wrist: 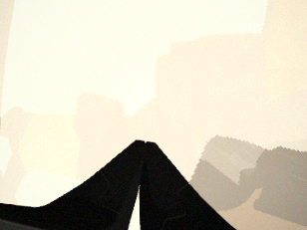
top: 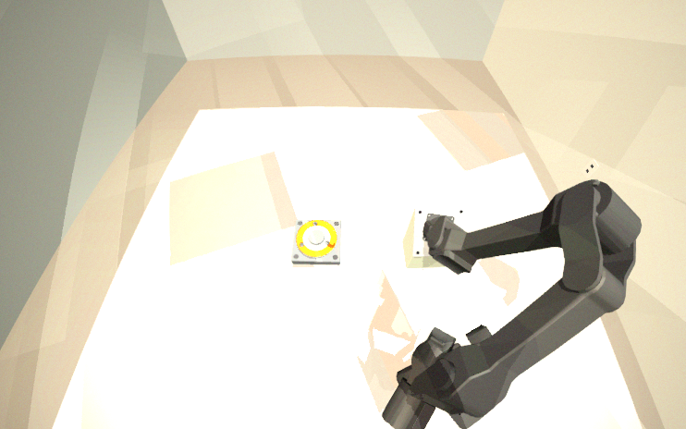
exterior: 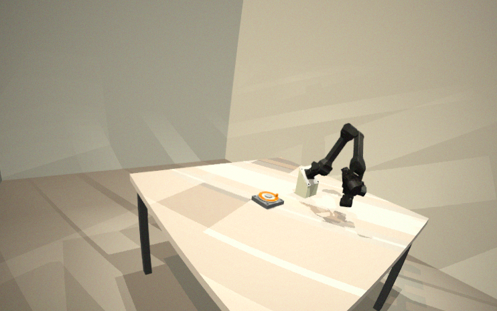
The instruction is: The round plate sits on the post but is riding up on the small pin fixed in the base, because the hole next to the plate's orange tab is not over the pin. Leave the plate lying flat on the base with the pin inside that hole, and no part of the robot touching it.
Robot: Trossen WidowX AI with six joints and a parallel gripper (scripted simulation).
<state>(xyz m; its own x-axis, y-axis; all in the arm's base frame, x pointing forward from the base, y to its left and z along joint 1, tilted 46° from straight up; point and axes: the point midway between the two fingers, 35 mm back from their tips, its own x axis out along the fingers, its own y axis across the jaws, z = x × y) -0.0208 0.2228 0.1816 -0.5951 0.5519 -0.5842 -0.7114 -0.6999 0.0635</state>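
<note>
The grey square base is 32 cm ahead of my gripper tip, 29 cm to the right of it and 4 cm below it.
</note>
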